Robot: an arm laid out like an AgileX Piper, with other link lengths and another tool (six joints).
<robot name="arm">
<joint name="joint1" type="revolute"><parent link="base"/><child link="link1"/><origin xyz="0 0 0.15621" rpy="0 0 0"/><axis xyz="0 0 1"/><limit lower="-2.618" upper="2.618"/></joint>
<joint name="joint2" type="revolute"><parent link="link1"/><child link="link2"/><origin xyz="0 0 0" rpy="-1.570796 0 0"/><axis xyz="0 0 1"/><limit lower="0" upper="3.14"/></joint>
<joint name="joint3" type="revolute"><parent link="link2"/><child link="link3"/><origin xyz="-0.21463 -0.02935 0" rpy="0 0 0"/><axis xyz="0 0 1"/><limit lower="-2.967" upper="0"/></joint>
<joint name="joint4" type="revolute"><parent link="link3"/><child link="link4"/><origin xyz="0.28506 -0.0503 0" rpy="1.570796 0 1.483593"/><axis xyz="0 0 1"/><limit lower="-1.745" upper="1.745"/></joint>
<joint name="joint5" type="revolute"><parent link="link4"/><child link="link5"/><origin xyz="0 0 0" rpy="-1.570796 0 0"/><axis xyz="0 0 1"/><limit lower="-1.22" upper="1.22"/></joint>
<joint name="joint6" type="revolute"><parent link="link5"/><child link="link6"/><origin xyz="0 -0.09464 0" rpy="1.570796 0 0"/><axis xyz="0 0 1"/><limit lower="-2.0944" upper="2.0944"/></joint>
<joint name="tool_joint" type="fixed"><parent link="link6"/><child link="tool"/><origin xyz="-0.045 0.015 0.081" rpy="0.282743 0 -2.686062"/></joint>
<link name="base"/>
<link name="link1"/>
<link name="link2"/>
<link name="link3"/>
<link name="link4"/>
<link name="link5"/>
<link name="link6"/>
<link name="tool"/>
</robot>
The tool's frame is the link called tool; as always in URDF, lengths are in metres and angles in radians.
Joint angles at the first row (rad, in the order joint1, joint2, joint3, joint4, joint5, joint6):
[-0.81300 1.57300 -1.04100 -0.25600 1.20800 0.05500]
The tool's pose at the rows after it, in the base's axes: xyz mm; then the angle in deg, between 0 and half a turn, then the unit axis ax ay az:
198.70, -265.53, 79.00, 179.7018, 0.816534, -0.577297, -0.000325
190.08, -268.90, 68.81, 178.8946, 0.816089, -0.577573, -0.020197
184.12, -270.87, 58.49, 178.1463, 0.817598, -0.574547, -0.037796
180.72, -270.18, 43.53, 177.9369, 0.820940, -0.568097, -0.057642
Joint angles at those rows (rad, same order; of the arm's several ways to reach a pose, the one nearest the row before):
[-0.83899 1.61500 -1.04098 -0.28500 1.20799 0.05501]
[-0.85400 1.64799 -1.04099 -0.31100 1.21000 0.05300]
[-0.86101 1.68199 -1.04098 -0.33600 1.20699 0.05300]
[-0.86098 1.73000 -1.04099 -0.35400 1.19600 0.05201]

